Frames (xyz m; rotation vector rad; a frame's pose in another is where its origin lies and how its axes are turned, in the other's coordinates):
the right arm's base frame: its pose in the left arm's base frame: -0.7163 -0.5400 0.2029 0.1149 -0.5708 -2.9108
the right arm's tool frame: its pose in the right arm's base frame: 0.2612 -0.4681 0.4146 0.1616 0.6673 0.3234
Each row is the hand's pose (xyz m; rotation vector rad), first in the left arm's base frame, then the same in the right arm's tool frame.
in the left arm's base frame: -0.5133 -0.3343 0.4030 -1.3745 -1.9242 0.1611
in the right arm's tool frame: -0.1381 0.4426 -0.4728 1.1665 -1.7562 2.1823
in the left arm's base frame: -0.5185 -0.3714 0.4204 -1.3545 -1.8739 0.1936
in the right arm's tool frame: -0.1179 0.4778 -0.4652 1.1288 -1.7177 2.2512
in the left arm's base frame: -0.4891 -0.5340 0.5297 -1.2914 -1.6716 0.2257
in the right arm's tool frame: -0.0756 0.6704 -0.4465 0.9146 -1.5792 2.4400
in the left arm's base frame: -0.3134 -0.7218 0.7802 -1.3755 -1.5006 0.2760
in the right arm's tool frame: -0.1672 1.0175 -0.4419 0.7150 -1.6295 2.5681
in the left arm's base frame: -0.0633 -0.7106 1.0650 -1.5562 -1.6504 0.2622
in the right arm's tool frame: -0.4509 1.2685 -0.4253 -0.8498 1.8566 -2.3348
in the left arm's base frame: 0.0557 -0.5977 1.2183 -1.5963 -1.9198 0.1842
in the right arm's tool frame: -0.6650 1.3212 -0.3830 1.1468 -2.0161 2.1156
